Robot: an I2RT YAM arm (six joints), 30 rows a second.
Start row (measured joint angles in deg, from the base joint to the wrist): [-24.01, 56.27, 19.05, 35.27, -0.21, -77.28]
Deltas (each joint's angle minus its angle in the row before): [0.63, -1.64, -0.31, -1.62, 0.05, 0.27]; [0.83, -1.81, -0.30, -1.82, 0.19, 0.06]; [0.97, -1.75, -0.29, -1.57, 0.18, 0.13]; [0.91, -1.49, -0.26, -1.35, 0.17, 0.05]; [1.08, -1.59, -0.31, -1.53, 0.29, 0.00]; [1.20, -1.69, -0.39, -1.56, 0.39, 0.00]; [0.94, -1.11, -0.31, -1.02, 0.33, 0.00]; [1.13, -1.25, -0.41, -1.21, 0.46, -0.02]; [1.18, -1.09, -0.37, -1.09, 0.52, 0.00]
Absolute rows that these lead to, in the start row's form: [-23.38, 54.63, 18.74, 33.65, -0.16, -77.01]; [-22.55, 52.82, 18.44, 31.83, 0.03, -76.95]; [-21.58, 51.07, 18.15, 30.26, 0.21, -76.82]; [-20.67, 49.58, 17.89, 28.91, 0.38, -76.77]; [-19.59, 47.99, 17.58, 27.38, 0.67, -76.77]; [-18.39, 46.30, 17.19, 25.82, 1.06, -76.77]; [-17.45, 45.19, 16.88, 24.80, 1.39, -76.77]; [-16.32, 43.94, 16.47, 23.59, 1.85, -76.79]; [-15.14, 42.85, 16.10, 22.50, 2.37, -76.79]
